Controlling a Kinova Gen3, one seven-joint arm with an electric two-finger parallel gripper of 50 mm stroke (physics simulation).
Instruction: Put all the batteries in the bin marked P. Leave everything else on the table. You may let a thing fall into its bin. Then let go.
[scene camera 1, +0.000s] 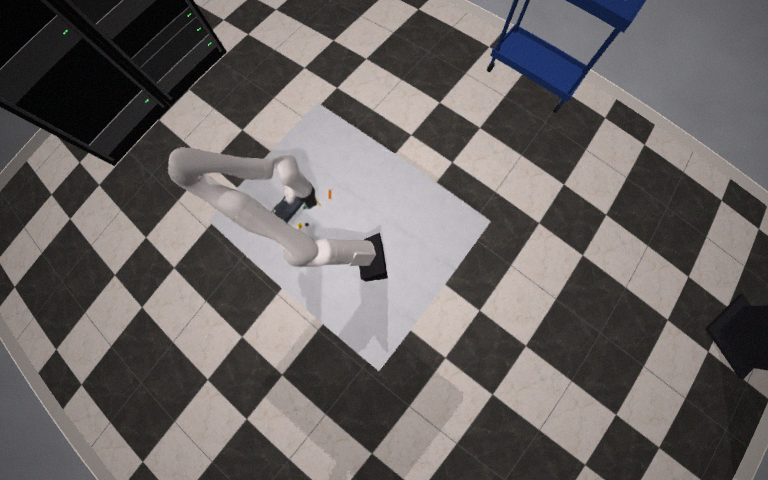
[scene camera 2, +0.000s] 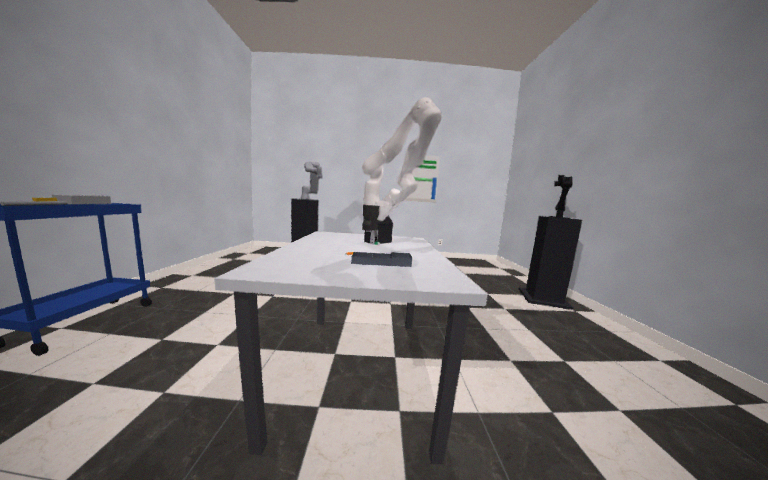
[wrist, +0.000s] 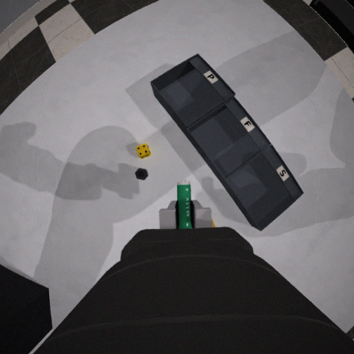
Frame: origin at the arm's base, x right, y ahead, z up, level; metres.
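Seen in the pictures: gripper, fingertip midpoint: (scene camera 1: 309, 206) (scene camera 2: 373, 244); arm's base, origin of the base link: (scene camera 1: 367, 252).
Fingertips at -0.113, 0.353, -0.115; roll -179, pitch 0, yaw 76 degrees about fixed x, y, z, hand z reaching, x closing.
Pixels of each thing's top centre, then the offset from my fingertips to it, as dx, dy, dz.
- green AA battery, middle of its top: (scene camera 2: 375, 241) -0.007, +0.002, +0.013
- dark three-part bin tray, middle of its top: (scene camera 2: 381, 253) (scene camera 1: 289, 201) -0.072, +0.084, -0.022
- yellow die, middle of its top: (scene camera 1: 299, 225) -0.089, -0.036, -0.045
- black hexagonal piece, middle of its top: (scene camera 1: 306, 224) -0.058, -0.048, -0.052
- yellow object, middle of its top: (scene camera 1: 317, 202) +0.041, +0.017, -0.048
- orange piece, middle of its top: (scene camera 2: 349, 252) (scene camera 1: 329, 193) +0.111, +0.025, -0.051
My gripper (wrist: 184, 209) (scene camera 2: 373, 240) is shut on a green AA battery (wrist: 184, 200) (scene camera 2: 376, 243), gripped near its lower end in the wrist view. The battery is held above the table, to the left of the dark three-part bin tray (scene camera 2: 381, 259) (scene camera 1: 287, 209) in the wrist view. The bin marked P (wrist: 222, 88) is the compartment at the tray's top end in the wrist view; no object shows inside it. The bins marked F and S follow below it. The wrist hides part of the table below the gripper.
A yellow die (wrist: 143, 150) (scene camera 1: 299, 225) and a black hexagonal piece (wrist: 141, 174) (scene camera 1: 306, 224) lie left of the gripper in the wrist view. A yellow object (wrist: 213, 223) (scene camera 1: 318, 202) is partly hidden by the gripper. An orange piece (scene camera 1: 330, 194) (scene camera 2: 349, 253) lies beyond it.
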